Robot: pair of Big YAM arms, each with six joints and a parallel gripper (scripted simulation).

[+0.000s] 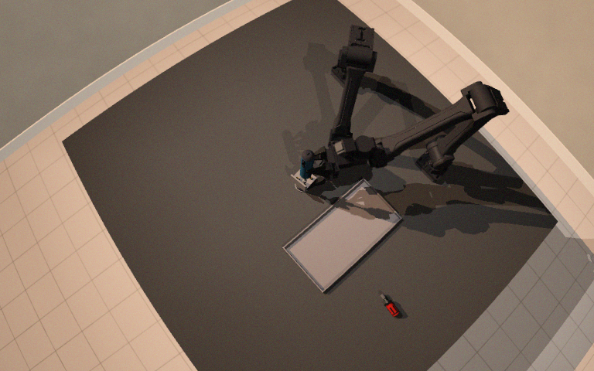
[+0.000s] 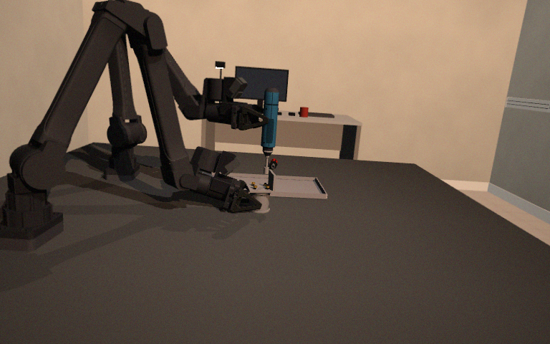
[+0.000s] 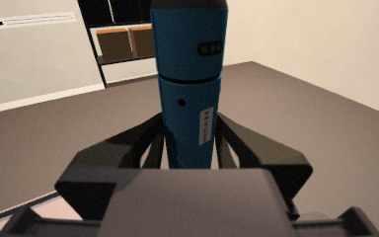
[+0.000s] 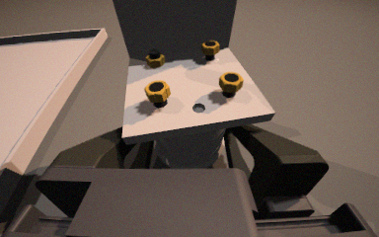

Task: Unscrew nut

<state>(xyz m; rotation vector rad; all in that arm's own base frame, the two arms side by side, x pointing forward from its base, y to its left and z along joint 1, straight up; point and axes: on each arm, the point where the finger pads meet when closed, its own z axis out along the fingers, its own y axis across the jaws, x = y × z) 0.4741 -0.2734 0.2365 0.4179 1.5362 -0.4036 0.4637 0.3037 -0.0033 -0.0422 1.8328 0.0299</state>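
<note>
Right now the joint module is 10 mm above my right hand. The rest, counted from my right hand: nut: 50 mm above, 20 mm to the left, 20 mm ahead; then grey bracket: 50 mm above; then tip: 100 mm above, 20 mm to the left, 20 mm ahead.
</note>
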